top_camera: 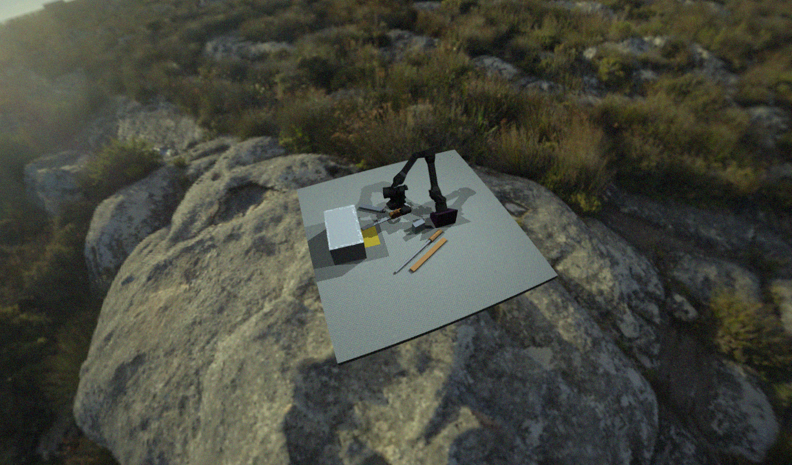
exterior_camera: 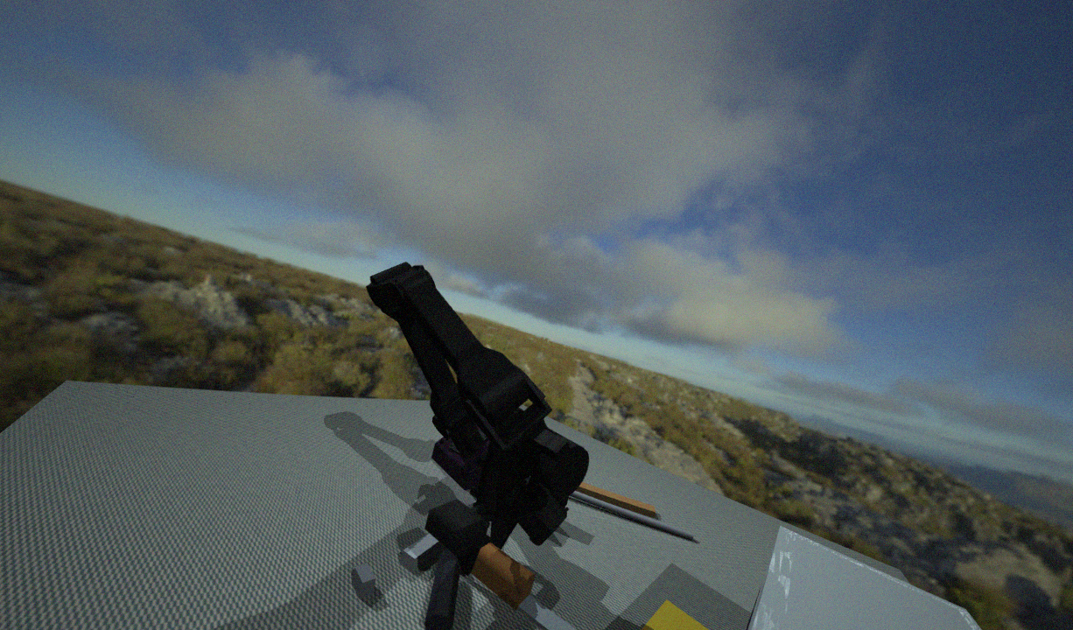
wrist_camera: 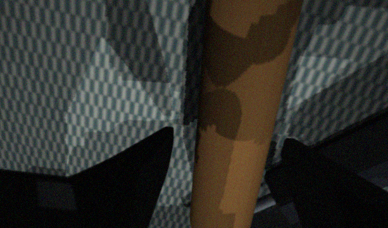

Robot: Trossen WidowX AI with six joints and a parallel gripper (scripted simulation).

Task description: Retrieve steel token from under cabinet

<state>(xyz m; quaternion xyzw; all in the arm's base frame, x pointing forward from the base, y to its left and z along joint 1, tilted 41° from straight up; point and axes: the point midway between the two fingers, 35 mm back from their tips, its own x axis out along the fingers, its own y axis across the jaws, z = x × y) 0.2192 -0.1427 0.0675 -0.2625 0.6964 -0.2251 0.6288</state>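
My gripper tip is now 60 mm past the grey bar and 40 mm to the left of it. Also, from my gripper tip: grey block: 180 mm to the left, 40 mm behind, 30 mm above; small grey cube: 140 mm to the right, 50 mm behind; wooden stick: 370 mm to the left, 20 mm behind.
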